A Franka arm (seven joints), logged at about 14 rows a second.
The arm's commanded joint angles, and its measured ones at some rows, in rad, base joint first. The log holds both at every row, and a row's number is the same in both.
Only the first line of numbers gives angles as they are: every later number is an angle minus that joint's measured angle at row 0.
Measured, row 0: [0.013 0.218 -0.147 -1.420 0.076 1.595 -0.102]
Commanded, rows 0 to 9: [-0.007 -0.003 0.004 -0.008 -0.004 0.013 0.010]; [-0.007 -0.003 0.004 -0.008 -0.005 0.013 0.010]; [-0.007 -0.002 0.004 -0.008 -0.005 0.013 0.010]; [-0.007 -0.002 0.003 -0.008 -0.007 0.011 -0.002]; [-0.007 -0.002 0.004 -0.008 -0.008 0.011 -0.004]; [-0.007 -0.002 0.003 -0.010 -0.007 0.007 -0.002]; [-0.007 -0.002 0.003 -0.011 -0.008 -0.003 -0.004]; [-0.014 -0.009 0.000 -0.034 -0.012 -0.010 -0.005]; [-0.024 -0.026 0.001 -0.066 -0.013 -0.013 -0.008]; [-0.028 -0.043 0.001 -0.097 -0.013 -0.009 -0.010]
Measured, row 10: [-0.009 0.003 -0.004 -0.025 0.000 -0.010 -0.001]
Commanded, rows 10 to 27: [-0.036 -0.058 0.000 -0.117 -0.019 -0.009 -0.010]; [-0.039 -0.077 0.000 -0.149 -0.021 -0.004 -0.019]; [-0.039 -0.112 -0.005 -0.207 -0.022 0.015 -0.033]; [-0.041 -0.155 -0.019 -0.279 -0.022 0.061 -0.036]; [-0.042 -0.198 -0.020 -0.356 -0.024 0.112 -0.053]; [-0.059 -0.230 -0.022 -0.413 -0.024 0.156 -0.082]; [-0.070 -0.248 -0.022 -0.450 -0.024 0.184 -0.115]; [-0.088 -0.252 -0.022 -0.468 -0.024 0.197 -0.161]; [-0.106 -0.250 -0.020 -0.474 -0.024 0.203 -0.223]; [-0.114 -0.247 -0.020 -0.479 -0.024 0.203 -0.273]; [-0.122 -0.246 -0.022 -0.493 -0.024 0.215 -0.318]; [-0.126 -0.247 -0.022 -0.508 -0.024 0.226 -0.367]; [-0.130 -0.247 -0.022 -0.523 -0.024 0.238 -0.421]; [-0.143 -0.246 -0.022 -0.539 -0.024 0.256 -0.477]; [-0.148 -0.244 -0.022 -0.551 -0.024 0.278 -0.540]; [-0.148 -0.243 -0.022 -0.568 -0.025 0.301 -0.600]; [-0.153 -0.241 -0.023 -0.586 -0.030 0.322 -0.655]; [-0.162 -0.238 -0.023 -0.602 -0.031 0.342 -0.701]
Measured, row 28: [-0.142 -0.218 -0.030 -0.547 -0.012 0.290 -0.606]
